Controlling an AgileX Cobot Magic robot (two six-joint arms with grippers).
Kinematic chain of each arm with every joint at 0, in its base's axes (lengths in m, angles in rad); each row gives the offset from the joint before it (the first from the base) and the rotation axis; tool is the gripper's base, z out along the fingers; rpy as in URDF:
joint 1: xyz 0 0 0.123 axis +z
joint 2: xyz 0 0 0 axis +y
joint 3: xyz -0.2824 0 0.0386 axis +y
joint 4: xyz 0.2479 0 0.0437 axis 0.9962 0 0.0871
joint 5: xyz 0 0 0 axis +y
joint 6: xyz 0.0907 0 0.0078 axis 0.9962 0 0.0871
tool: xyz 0 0 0 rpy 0 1.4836 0
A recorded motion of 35 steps. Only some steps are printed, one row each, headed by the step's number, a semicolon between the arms.
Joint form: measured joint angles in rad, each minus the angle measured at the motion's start. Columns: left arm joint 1, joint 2, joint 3, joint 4, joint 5, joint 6; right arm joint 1, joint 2, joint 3, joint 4, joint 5, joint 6.
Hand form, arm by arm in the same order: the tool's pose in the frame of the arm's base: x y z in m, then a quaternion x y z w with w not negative. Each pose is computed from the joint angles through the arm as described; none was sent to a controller.
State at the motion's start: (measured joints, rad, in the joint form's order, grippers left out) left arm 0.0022 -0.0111 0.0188 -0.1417 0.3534 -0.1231; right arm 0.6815 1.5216 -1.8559 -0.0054 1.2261 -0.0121
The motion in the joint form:
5: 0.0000 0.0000 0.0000 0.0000 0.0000 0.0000; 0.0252 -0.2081 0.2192 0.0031 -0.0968 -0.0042
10: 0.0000 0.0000 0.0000 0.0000 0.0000 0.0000; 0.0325 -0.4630 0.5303 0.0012 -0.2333 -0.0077
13: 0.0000 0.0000 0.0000 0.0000 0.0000 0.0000; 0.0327 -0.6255 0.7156 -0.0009 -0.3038 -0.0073
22: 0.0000 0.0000 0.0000 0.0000 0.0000 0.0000; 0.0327 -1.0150 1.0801 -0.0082 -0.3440 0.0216
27: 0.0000 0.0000 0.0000 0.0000 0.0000 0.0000; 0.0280 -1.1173 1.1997 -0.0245 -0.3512 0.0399
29: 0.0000 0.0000 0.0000 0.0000 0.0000 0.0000; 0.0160 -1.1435 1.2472 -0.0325 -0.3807 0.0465
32: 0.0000 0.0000 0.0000 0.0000 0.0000 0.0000; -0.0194 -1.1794 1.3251 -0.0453 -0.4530 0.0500
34: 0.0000 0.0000 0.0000 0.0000 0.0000 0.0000; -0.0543 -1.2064 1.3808 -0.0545 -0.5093 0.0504
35: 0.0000 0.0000 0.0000 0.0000 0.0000 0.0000; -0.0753 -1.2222 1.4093 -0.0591 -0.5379 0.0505
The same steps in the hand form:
5: 0.0530 -0.0044 0.1758 -0.08784 0.79108 -0.09593 0.59773; 0.1941 0.1655 0.4660 -0.32209 0.85178 0.13873 0.38920
10: 0.0530 -0.0044 0.1758 -0.08784 0.79108 -0.09593 0.59773; 0.1482 0.1280 0.4413 -0.32068 0.83379 0.15091 0.42331
13: 0.0530 -0.0044 0.1758 -0.08784 0.79108 -0.09593 0.59773; 0.1206 0.1040 0.4192 -0.31690 0.82348 0.15728 0.44352
22: 0.0530 -0.0044 0.1758 -0.08784 0.79108 -0.09593 0.59773; 0.0594 0.0503 0.3560 -0.30010 0.81291 0.17040 0.46913
27: 0.0530 -0.0044 0.1758 -0.08784 0.79108 -0.09593 0.59773; 0.0491 0.0394 0.3271 -0.29298 0.81809 0.16453 0.46672
29: 0.0530 -0.0044 0.1758 -0.08784 0.79108 -0.09593 0.59773; 0.0490 0.0377 0.3164 -0.28580 0.81841 0.16094 0.47183
32: 0.0530 -0.0044 0.1758 -0.08784 0.79108 -0.09593 0.59773; 0.0510 0.0357 0.3001 -0.27002 0.81559 0.15228 0.48858
34: 0.0530 -0.0044 0.1758 -0.08784 0.79108 -0.09593 0.59773; 0.0526 0.0337 0.2886 -0.25578 0.81260 0.14380 0.50357
35: 0.0530 -0.0044 0.1758 -0.08784 0.79108 -0.09593 0.59773; 0.0532 0.0323 0.2829 -0.24727 0.81081 0.13877 0.51205

